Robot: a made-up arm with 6 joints.
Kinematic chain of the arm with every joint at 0, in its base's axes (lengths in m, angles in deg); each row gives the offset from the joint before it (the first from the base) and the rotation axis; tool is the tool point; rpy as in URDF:
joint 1: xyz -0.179 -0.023 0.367 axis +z
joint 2: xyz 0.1 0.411 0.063 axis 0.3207 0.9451 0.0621
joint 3: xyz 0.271 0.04 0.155 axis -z
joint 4: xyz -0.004 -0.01 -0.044 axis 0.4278 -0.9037 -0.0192
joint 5: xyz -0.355 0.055 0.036 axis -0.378 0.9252 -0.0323
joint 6: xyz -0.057 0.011 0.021 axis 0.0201 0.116 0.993
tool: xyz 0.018 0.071 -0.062 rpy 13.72 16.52 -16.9
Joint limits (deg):
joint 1: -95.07..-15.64
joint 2: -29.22..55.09
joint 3: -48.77..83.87
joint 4: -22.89..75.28
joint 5: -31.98..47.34
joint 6: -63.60..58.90
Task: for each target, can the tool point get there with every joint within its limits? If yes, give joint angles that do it. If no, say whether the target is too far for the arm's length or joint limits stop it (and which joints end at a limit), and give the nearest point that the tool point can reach.
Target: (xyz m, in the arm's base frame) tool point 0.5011 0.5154 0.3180
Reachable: yes | joints -24.58 3.05 63.57 51.43 -7.76 -19.21
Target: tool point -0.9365 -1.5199 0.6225
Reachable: no: too far | nearest point -0.0713 -0.3060 0.6399 | short by 1.491 m
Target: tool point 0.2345 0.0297 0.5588
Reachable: yes | joints -87.76 -11.03 -22.49 -9.67 15.58 -29.12
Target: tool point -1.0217 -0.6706 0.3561
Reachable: no: joint limits stop it (at a limit: joint 1, joint 2, joint 3, joint 4, joint 6) | nearest point -0.0821 -0.2811 0.6238 | short by 1.052 m
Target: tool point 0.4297 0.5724 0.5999
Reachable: yes | joints -30.67 -17.38 57.28 -13.36 11.74 -34.06
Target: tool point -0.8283 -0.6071 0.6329
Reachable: no: joint limits stop it (at a limit: joint 1, joint 2, joint 3, joint 4, joint 6) | nearest point -0.0783 -0.2930 0.6318 | short by 0.813 m
